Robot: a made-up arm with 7 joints. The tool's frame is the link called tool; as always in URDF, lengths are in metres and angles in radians. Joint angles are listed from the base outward.
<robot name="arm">
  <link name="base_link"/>
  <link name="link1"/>
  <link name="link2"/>
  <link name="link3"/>
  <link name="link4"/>
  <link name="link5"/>
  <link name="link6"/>
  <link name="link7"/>
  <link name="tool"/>
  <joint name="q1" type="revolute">
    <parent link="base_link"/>
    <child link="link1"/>
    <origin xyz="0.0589 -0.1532 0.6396" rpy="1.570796 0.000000 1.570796"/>
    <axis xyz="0 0 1"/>
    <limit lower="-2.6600" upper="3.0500"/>
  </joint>
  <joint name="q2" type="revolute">
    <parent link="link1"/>
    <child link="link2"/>
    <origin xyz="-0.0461 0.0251 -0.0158" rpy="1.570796 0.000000 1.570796"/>
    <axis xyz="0 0 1"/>
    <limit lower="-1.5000" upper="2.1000"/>
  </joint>
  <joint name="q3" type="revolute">
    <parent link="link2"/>
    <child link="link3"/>
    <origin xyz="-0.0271 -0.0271 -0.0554" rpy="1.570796 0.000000 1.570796"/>
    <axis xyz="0 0 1"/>
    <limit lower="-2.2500" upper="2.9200"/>
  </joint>
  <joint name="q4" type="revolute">
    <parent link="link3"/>
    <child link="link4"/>
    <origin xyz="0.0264 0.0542 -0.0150" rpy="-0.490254 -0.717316 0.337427"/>
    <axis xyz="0 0 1"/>
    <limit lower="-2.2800" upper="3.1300"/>
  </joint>
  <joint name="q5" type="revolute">
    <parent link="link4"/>
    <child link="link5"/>
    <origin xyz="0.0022 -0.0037 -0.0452" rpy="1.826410 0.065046 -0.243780"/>
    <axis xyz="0 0 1"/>
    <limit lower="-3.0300" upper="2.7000"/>
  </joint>
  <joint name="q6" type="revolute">
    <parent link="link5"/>
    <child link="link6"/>
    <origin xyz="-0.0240 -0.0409 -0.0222" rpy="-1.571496 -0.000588 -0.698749"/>
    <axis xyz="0 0 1"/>
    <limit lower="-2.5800" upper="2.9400"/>
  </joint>
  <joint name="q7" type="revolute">
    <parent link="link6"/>
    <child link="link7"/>
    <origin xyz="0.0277 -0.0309 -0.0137" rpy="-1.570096 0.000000 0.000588"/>
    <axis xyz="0 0 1"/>
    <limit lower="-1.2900" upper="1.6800"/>
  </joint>
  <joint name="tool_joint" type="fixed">
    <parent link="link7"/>
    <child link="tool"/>
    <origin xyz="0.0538 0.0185 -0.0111" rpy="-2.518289 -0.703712 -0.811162"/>
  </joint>
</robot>
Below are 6 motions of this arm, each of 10 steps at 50 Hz.
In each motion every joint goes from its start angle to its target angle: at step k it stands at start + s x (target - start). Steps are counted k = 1, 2, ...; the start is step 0. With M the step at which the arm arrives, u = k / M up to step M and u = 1 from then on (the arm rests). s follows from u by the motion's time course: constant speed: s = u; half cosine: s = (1 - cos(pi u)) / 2; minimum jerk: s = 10 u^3 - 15 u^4 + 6 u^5.
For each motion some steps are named. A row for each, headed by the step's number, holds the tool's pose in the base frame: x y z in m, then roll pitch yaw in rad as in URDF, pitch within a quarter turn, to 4 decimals.
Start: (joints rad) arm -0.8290 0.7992 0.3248 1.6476 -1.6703 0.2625 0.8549
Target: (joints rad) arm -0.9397 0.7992 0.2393 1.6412 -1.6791 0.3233 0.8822
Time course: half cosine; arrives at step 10
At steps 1, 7, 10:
1: 0.0533 -0.2486 0.7577 -0.9838 -0.4295 -2.4606
7: 0.0484 -0.2373 0.7707 -0.7965 -0.4914 -2.6118
10: 0.0470 -0.2339 0.7739 -0.7435 -0.5026 -2.6548

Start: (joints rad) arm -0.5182 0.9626 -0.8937 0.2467 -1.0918 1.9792 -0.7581
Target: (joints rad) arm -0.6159 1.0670 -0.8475 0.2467 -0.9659 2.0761 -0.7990
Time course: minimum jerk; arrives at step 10
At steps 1, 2, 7, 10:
1: -0.0003 -0.2341 0.5510 2.9044 -0.4633 -0.1846
2: -0.0009 -0.2341 0.5516 2.9028 -0.4645 -0.1813
7: -0.0098 -0.2332 0.5622 2.8834 -0.4812 -0.1340
10: -0.0117 -0.2327 0.5644 2.8808 -0.4839 -0.1254

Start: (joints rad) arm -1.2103 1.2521 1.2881 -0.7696 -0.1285 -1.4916 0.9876
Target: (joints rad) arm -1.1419 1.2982 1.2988 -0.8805 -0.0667 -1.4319 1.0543
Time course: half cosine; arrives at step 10
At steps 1, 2, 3, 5, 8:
1: -0.1600 -0.1020 0.6899 1.0143 0.4847 -1.8133
2: -0.1598 -0.1010 0.6894 1.0216 0.4916 -1.8208
3: -0.1595 -0.0994 0.6885 1.0326 0.5024 -1.8326
5: -0.1584 -0.0952 0.6865 1.0612 0.5310 -1.8635
8: -0.1565 -0.0895 0.6840 1.0986 0.5697 -1.9058

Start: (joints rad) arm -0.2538 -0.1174 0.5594 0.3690 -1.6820 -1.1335 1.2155
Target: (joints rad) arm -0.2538 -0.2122 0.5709 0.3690 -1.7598 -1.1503 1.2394
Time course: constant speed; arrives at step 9
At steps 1, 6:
1: -0.0185 -0.2748 0.6637 0.3800 0.4962 -1.3772
6: -0.0178 -0.2717 0.6648 0.4105 0.4519 -1.3759

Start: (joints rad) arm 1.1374 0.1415 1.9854 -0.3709 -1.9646 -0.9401 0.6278
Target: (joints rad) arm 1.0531 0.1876 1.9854 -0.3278 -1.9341 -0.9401 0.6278
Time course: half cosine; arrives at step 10
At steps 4, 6, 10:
4: 0.0199 -0.1910 0.4828 1.9143 0.5869 1.7665
6: 0.0195 -0.1949 0.4842 1.9162 0.6023 1.7752
10: 0.0190 -0.1991 0.4859 1.9189 0.6194 1.7853

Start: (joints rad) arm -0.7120 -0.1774 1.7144 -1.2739 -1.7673 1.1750 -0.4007
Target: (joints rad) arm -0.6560 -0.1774 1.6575 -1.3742 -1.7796 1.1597 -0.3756
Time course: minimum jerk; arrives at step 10
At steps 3, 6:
3: -0.1423 -0.2064 0.6188 -2.3810 -0.0944 1.0879
6: -0.1393 -0.1968 0.6165 -2.3614 -0.1359 1.0308

